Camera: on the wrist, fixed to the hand. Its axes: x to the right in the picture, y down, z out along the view.
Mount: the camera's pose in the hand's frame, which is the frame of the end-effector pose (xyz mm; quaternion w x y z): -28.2 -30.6 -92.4 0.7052 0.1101 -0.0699 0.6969
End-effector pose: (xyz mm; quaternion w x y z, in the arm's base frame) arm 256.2 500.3 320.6 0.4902 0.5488 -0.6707 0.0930
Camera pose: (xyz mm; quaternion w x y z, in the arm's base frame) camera 330.5 568.1 332.9 0.1736 -0.0199 -0.8795 0.4427
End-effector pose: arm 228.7 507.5 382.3 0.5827 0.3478 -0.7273 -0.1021
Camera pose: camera 327.7 526.3 371.2 0.3930 -0.2046 -0.8073 0.3899
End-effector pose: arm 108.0 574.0 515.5 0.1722 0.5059 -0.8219 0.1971
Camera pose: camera 155.3 629.0 586.2 0.1291 0.1833 0.9225 -0.3141
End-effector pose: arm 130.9 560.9 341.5 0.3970 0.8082 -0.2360 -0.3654
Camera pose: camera 188.1 640.7 366.6 0.4291 0.4236 -0.7976 -0.0115
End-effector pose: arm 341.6 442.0 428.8 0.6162 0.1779 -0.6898 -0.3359
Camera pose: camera 431.0 416.3 388.7 0.6008 -0.3109 -0.6905 0.2561
